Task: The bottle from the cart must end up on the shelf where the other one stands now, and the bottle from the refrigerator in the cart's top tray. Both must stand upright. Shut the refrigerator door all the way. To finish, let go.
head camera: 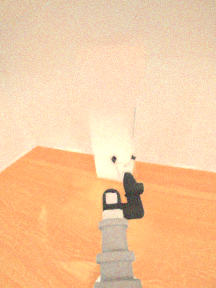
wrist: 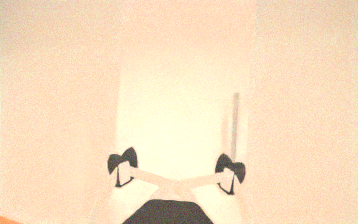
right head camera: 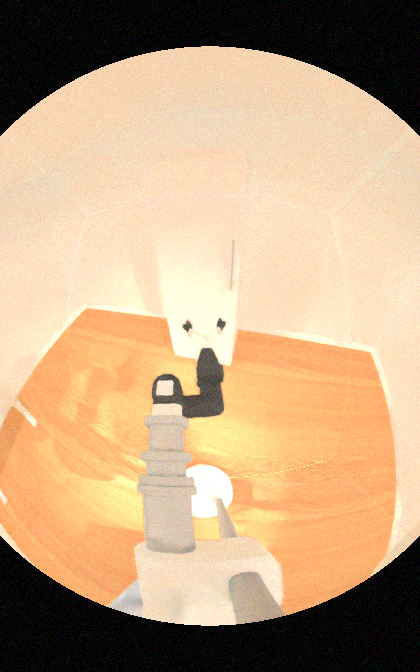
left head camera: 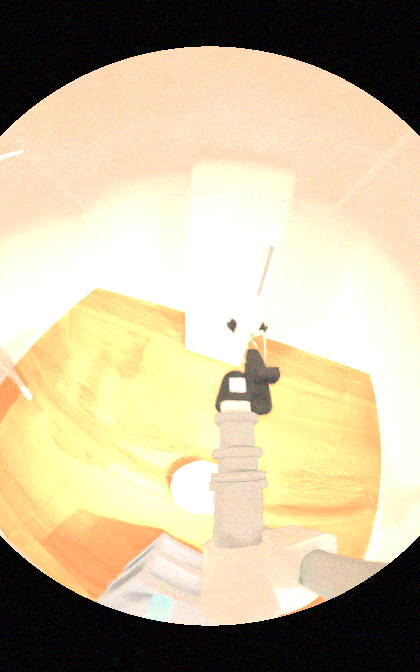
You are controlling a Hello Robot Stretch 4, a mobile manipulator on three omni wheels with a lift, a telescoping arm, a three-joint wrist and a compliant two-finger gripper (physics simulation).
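Places are measured from the robot's base along level axes (x left, y back, z up), in metres.
Pixels of known places: gripper, fingertip midpoint: point(head camera: 122, 156) point(wrist: 176, 163).
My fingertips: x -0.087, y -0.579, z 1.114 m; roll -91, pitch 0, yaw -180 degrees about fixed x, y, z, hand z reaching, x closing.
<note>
Behind a point stands the place of what it marks.
The white refrigerator point(head camera: 112, 130) {y -1.237, x -0.070, z 0.959 m} point(left head camera: 225, 240) point(right head camera: 200, 270) point(wrist: 175, 100) {y -1.241, x -0.059, z 1.224 m} stands ahead against the wall, washed out by glare. Its door looks shut, with no gap showing, though the pale edges are hard to make out. The grey vertical door handle point(head camera: 134, 120) {y -1.099, x -0.287, z 1.125 m} point(left head camera: 266, 270) point(right head camera: 233, 265) point(wrist: 235, 125) {y -1.098, x -0.286, z 1.139 m} is on the right side of the front. My gripper point(head camera: 123, 158) {y -0.579, x -0.087, z 1.114 m} point(left head camera: 247, 326) point(right head camera: 204, 326) point(wrist: 176, 163) {y -0.579, x -0.087, z 1.114 m} is open and empty, in front of the lower refrigerator. In the wrist view the handle runs above the right fingertip, not between the fingers. Neither bottle shows, and I cannot identify the cart.
A pale grey stepped object point(left head camera: 150, 575) with a light blue patch is at the lower left of the left head view. A white round shape point(left head camera: 192, 487) point(right head camera: 210, 490) is beside the arm. Pale walls surround the wooden floor point(head camera: 50, 225) {y -0.612, x 0.805, z -0.027 m}. A white bar point(left head camera: 20, 385) is at far left.
</note>
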